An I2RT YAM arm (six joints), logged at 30 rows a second.
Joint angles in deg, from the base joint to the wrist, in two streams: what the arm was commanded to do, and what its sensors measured. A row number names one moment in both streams.
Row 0, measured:
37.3 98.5 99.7 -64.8 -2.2 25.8
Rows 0 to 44, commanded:
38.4 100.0 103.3 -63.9 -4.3 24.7
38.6 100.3 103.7 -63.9 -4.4 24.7
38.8 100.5 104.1 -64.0 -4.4 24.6
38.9 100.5 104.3 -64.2 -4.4 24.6
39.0 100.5 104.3 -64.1 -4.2 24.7
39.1 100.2 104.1 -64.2 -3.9 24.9
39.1 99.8 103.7 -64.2 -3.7 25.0
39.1 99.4 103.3 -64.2 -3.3 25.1
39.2 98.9 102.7 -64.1 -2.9 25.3
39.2 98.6 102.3 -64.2 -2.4 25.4
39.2 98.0 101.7 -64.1 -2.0 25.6
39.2 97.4 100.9 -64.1 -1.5 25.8
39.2 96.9 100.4 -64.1 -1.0 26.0
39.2 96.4 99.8 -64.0 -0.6 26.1
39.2 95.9 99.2 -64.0 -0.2 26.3
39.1 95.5 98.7 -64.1 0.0 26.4
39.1 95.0 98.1 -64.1 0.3 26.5
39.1 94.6 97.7 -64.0 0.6 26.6
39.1 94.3 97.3 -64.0 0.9 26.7
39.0 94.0 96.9 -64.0 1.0 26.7
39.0 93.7 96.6 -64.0 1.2 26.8
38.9 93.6 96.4 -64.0 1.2 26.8
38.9 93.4 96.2 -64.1 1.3 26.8
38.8 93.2 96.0 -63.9 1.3 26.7
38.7 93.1 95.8 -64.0 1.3 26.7
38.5 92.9 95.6 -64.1 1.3 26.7
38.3 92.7 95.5 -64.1 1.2 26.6
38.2 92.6 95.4 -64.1 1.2 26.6
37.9 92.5 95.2 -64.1 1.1 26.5
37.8 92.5 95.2 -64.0 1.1 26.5
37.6 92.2 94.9 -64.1 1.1 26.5
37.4 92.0 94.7 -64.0 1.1 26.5
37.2 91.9 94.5 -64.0 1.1 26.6
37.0 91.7 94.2 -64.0 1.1 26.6
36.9 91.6 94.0 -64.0 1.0 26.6
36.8 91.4 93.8 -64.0 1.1 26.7
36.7 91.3 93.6 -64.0 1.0 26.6
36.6 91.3 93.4 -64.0 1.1 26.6
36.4 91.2 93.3 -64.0 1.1 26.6
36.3 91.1 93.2 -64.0 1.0 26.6
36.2 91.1 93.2 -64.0 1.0 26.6
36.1 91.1 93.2 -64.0 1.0 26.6
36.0 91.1 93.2 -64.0 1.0 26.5
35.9 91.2 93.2 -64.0 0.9 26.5
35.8 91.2 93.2 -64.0 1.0 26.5
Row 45, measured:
36.3 93.1 93.4 -64.4 0.2 26.0
